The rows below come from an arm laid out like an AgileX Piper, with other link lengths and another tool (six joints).
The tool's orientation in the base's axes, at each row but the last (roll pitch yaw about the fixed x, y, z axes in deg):
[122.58, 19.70, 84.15]
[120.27, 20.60, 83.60]
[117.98, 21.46, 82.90]
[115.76, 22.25, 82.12]
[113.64, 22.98, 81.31]
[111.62, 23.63, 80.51]
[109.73, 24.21, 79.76]
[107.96, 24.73, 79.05]
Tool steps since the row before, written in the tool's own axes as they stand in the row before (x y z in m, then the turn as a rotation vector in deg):
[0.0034, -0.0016, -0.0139, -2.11, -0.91, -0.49]
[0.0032, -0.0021, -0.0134, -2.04, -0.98, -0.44]
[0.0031, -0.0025, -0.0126, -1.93, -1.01, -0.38]
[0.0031, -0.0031, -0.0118, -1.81, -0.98, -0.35]
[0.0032, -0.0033, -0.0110, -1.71, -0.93, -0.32]
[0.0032, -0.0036, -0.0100, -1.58, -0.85, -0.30]
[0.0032, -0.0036, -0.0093, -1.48, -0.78, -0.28]
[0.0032, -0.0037, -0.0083, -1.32, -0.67, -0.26]
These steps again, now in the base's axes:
[-0.0120, 0.0065, 0.0046, -1.12, -2.05, 0.24]
[-0.0120, 0.0061, 0.0035, -1.11, -2.02, 0.13]
[-0.0117, 0.0057, 0.0023, -1.06, -1.94, 0.04]
[-0.0113, 0.0054, 0.0010, -1.00, -1.83, 0.01]
[-0.0107, 0.0052, 0.0000, -0.94, -1.73, 0.00]
[-0.0100, 0.0048, -0.0010, -0.87, -1.60, 0.01]
[-0.0093, 0.0045, -0.0015, -0.81, -1.49, 0.02]
[-0.0084, 0.0042, -0.0022, -0.72, -1.32, 0.05]

